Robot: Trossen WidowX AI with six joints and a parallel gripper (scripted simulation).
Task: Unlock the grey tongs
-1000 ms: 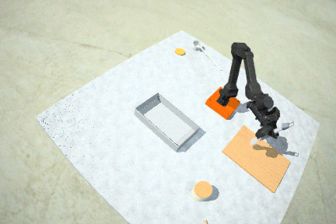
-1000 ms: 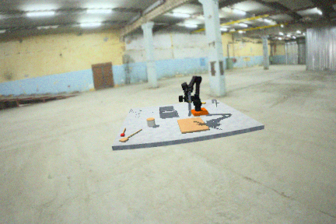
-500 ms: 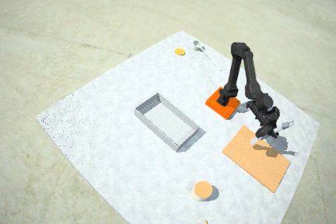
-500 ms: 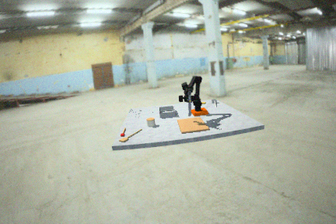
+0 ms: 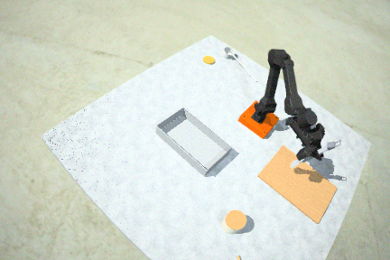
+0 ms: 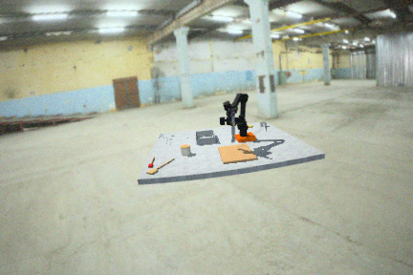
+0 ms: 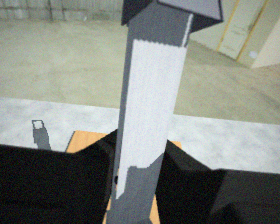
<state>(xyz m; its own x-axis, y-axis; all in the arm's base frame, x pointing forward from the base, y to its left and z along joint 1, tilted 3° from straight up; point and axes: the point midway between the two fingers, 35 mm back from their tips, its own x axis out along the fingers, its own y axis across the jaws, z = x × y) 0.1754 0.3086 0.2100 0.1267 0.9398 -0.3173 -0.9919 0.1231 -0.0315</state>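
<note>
Right now my gripper tip is 21 cm above the wooden board. From my gripper tip the other things lie so: round tub: 37 cm ahead, 18 cm below, 17 cm to the right; roasting tin: 52 cm to the right, 19 cm below, 15 cm ahead; orange disc: 80 cm to the right, 42 cm behind, 21 cm below.
</note>
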